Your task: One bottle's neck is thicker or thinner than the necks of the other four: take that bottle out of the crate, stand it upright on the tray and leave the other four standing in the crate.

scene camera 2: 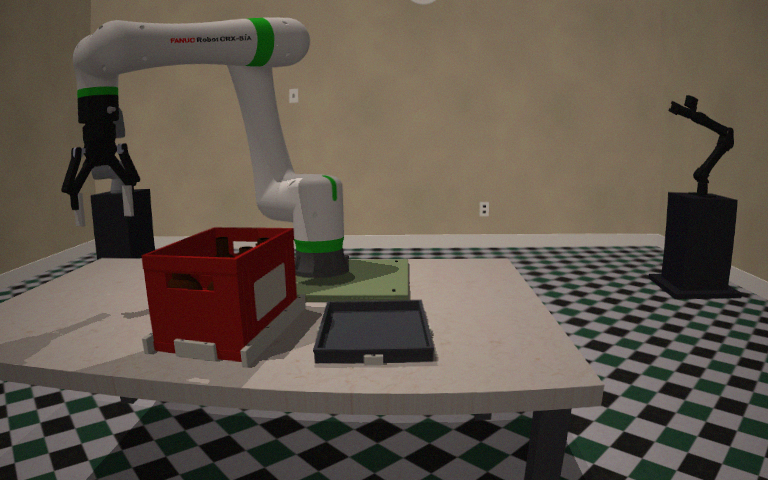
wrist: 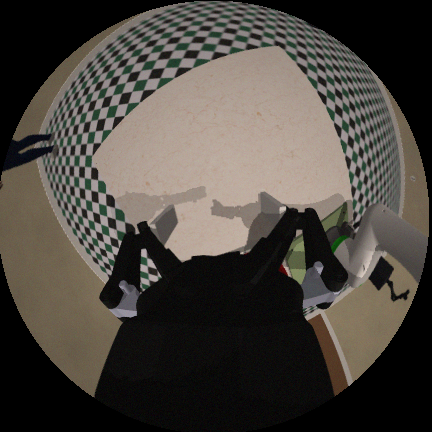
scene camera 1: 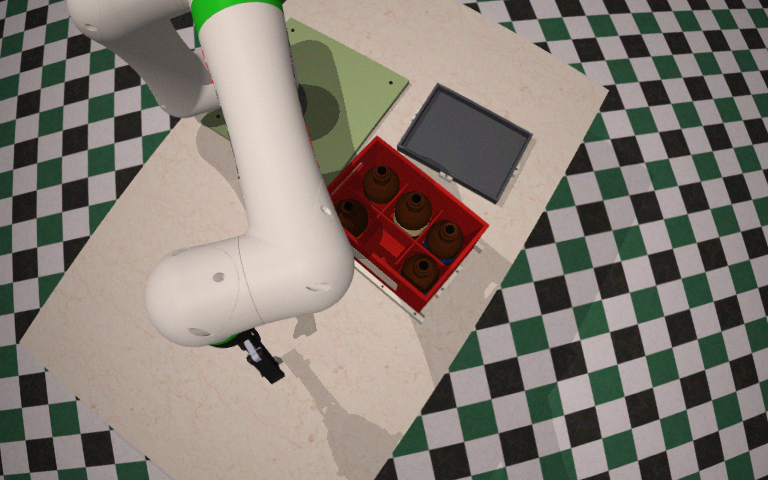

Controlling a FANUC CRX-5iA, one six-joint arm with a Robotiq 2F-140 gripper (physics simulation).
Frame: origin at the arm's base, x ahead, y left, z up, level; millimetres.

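Seen in the pictures: gripper, fingertip midpoint: (scene camera 2: 105, 220) (wrist: 217, 206); arm's base, origin of the base link: (scene camera 2: 320, 270) (wrist: 329, 240).
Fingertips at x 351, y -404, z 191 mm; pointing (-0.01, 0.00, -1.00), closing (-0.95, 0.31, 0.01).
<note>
Pixels of each thing's top centre, then the offset from my fingertips to it. "pt": a spot on its surface instead.
- red crate, middle of its top: (scene camera 1: 400, 214) (scene camera 2: 222, 240) dy +328, dx +61, dz -28 mm
- pale label, surface spot: (scene camera 1: 412, 210) pt dy +359, dx +69, dz -65 mm
- blue label, surface spot: (scene camera 1: 444, 240) pt dy +350, dx +152, dz -63 mm
- compartment, surface spot: (scene camera 1: 390, 240) pt dy +318, dx +55, dz -196 mm
- dark grey tray, surface spot: (scene camera 2: 373, 328) (scene camera 1: 458, 139) pt dy +601, dx +27, dz -198 mm
- crate's foot, surface spot: (scene camera 2: 195, 349) pt dy +326, dx +210, dz -185 mm
- tray's edge, surface spot: (scene camera 2: 373, 359) pt dy +624, dx +177, dz -193 mm
A red crate (scene camera 1: 419, 301) (scene camera 2: 195, 316) holds five upright brown bottles, among them one at the back left (scene camera 1: 381, 183), one with a pale label (scene camera 1: 412, 210), one with a blue label (scene camera 1: 444, 240), one at the near right (scene camera 1: 420, 272) and one partly behind the arm (scene camera 1: 350, 216). One compartment (scene camera 1: 390, 240) is without a bottle. Which neck differs cannot be told. The dark grey tray (scene camera 1: 467, 144) (scene camera 2: 373, 328) beside the crate is empty. My gripper (scene camera 2: 104, 212) (wrist: 217, 206) is wide open and empty, pointing down above the table, higher than the crate and off its side away from the tray.
The arm crosses above the green base plate (scene camera 1: 368, 90) (scene camera 2: 362, 288) and covers the crate's left edge in scene camera 1. Pale stops stand around the crate's foot (scene camera 2: 195, 349) and at the tray's edge (scene camera 2: 373, 359). The table edge (scene camera 2: 351, 399) runs close by both.
</note>
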